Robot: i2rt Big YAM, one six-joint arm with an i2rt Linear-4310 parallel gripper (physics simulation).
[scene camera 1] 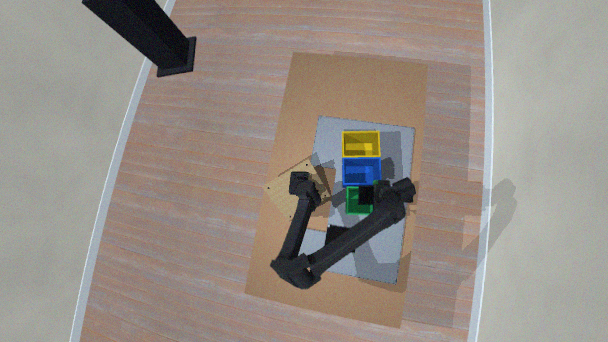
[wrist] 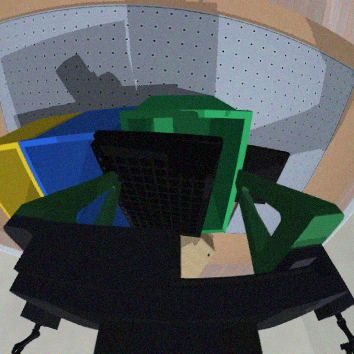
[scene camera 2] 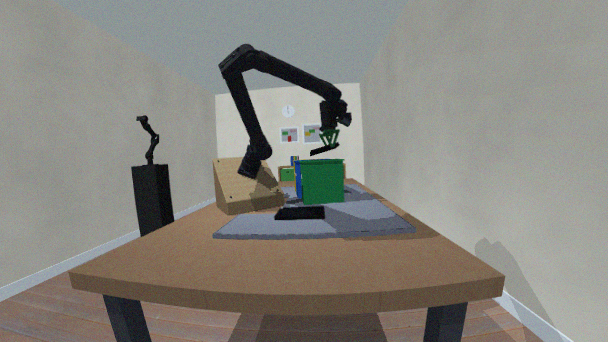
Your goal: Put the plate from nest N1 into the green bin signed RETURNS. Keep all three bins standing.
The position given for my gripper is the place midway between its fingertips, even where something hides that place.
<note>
I see my gripper [wrist: 177,175], a green bin [scene camera 2: 322,181] and a blue bin [scene camera 1: 360,171].
The green bin shows as well in the wrist view [wrist: 192,114]. The blue bin shows as well in the wrist view [wrist: 60,157].
</note>
